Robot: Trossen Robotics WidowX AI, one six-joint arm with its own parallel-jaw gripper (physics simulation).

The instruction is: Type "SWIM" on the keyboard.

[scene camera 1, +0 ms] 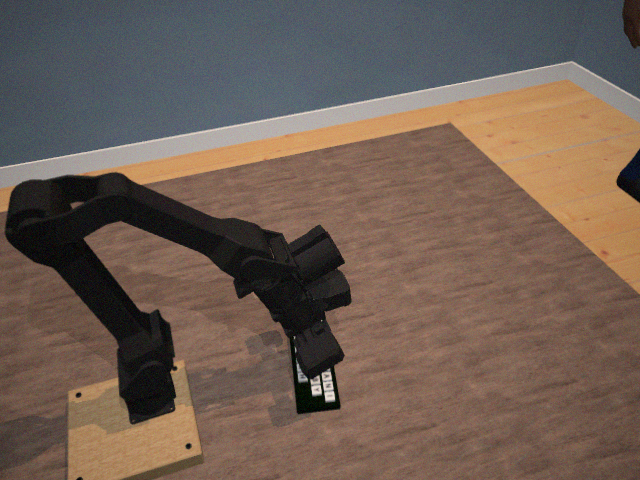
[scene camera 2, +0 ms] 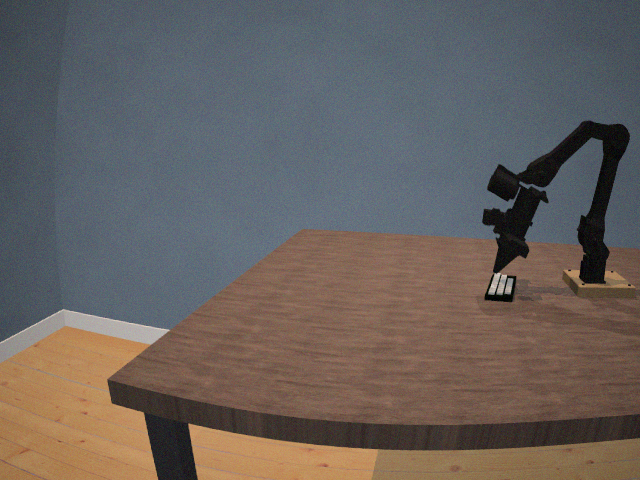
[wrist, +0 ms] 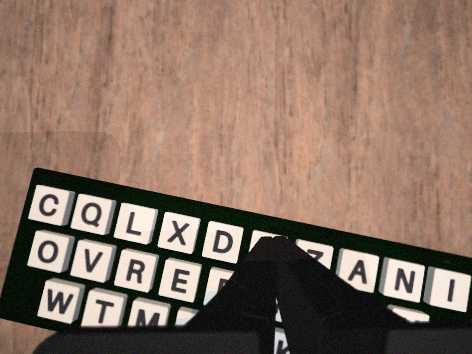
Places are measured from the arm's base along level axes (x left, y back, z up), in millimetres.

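Pixels of known places: gripper, fingertip midpoint: (scene camera 2: pixel 494 272) (wrist: pixel 272 248); arm's base, link origin: (scene camera 1: pixel 150 400) (scene camera 2: pixel 592 280).
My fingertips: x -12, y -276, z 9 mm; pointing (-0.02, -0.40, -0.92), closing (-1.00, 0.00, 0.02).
Ahead of a thing's pixels: the offset from my fingertips to its top centre. Level surfaces: height alone.
A small black-green keyboard @(dx +14, dy +20, dz -19 mm) (scene camera 1: pixel 309 404) (scene camera 2: pixel 499 298) (wrist: pixel 20 295) with white letter keys lies flat on the table. In the wrist view the W key @(dx +86, dy +22, dz -19 mm) (wrist: pixel 59 301) is at its lower left, the M key @(dx +50, dy +30, dz -19 mm) (wrist: pixel 147 315) is partly cut off by the gripper, and the I key @(dx -72, dy +21, dz -19 mm) (wrist: pixel 451 291) is at the right end. My gripper (scene camera 2: pixel 496 272) (wrist: pixel 272 248) is shut and empty. It points down over the row between the D key @(dx +18, dy -1, dz -19 mm) (wrist: pixel 222 242) and the Z key @(dx -18, dy +8, dz -19 mm) (wrist: pixel 319 254), covering most of the key there, whose letter is hidden. An S does not show. Any gap below the tips is unclear.
The brown table @(dz -35 mm) (scene camera 1: pixel 465 310) (scene camera 2: pixel 336 335) carries the arm's wooden base plate (scene camera 1: pixel 155 449) (scene camera 2: pixel 610 290). The table's front edge runs across the lower part of the second scene view. Part of a person (scene camera 1: pixel 631 23) shows at the right edge of the first scene view.
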